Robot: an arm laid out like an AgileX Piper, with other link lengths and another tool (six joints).
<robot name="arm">
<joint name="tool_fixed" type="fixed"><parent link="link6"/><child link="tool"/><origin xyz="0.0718 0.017 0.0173" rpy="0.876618 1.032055 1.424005"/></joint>
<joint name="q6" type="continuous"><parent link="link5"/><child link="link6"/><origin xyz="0.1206 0 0.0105" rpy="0 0 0"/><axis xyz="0.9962 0 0.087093"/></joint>
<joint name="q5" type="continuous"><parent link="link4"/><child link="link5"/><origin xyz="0 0 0" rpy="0 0 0"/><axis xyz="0 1 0"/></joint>
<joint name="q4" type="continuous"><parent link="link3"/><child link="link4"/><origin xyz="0.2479 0 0.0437" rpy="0 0 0"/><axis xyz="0.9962 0 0.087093"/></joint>
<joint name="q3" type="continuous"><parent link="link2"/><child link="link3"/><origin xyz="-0.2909 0 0.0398" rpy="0 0 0"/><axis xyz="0 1 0"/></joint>
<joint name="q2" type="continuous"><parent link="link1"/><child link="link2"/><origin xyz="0 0 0" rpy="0 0 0"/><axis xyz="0 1 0"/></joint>
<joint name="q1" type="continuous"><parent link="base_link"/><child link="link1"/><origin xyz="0 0 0.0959" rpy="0 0 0"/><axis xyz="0 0 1"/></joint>
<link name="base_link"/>
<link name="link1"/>
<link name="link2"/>
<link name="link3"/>
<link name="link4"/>
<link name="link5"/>
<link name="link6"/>
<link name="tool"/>
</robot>
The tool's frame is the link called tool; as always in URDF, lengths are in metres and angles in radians. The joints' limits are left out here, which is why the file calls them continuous.
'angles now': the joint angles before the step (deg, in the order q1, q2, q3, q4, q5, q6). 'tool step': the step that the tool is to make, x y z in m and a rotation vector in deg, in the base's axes. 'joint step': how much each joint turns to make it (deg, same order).
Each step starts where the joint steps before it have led.
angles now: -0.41, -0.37, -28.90, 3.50, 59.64, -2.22
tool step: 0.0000, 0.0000, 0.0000, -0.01, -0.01, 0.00
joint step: -0.01, -0.01, 0.00, 0.00, -0.01, -0.01
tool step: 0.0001, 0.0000, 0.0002, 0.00, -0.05, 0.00
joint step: 0.00, 0.02, -0.01, 0.00, -0.06, 0.00
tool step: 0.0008, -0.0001, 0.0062, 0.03, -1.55, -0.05
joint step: -0.01, -0.01, -0.39, 0.02, -1.15, -0.01
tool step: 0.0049, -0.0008, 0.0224, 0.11, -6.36, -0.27
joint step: 0.03, -0.01, -0.56, -0.03, -5.80, -0.02
